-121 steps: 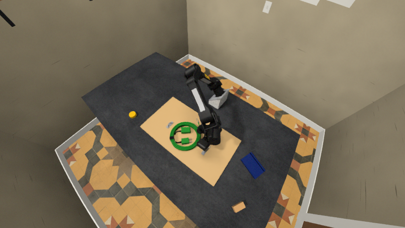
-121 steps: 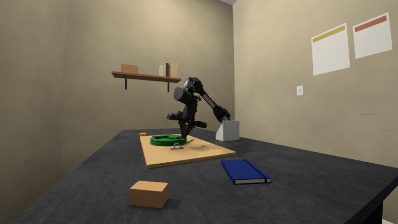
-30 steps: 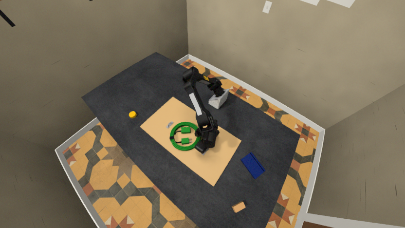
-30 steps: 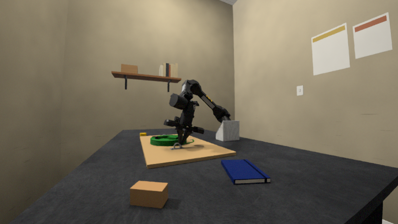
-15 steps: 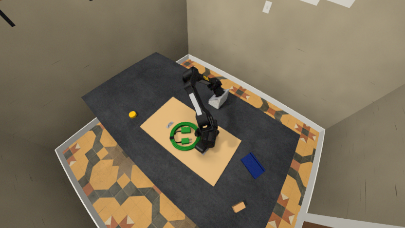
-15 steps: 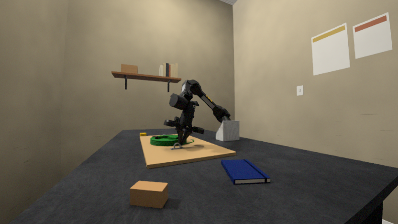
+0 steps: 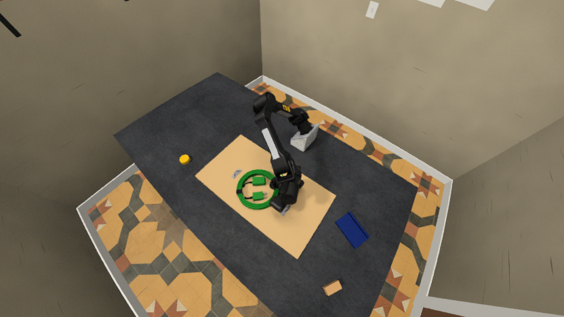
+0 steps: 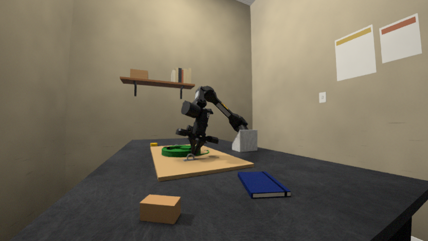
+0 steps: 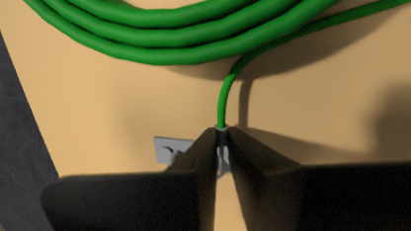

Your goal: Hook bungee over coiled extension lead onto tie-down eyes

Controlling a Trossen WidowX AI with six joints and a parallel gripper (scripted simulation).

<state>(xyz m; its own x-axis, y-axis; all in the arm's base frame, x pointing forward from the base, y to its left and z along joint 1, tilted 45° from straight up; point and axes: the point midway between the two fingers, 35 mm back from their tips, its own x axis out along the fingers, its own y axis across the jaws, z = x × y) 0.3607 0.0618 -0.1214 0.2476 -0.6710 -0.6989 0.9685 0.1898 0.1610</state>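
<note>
Now: the extension lead 30 mm ahead of my hand, 140 mm to the right of it and 30 mm below it. The rest, counted from my hand: tan block: 170 mm ahead, 360 mm to the left, 40 mm below; yellow puck: 150 mm ahead, 560 mm to the right, 50 mm below.
</note>
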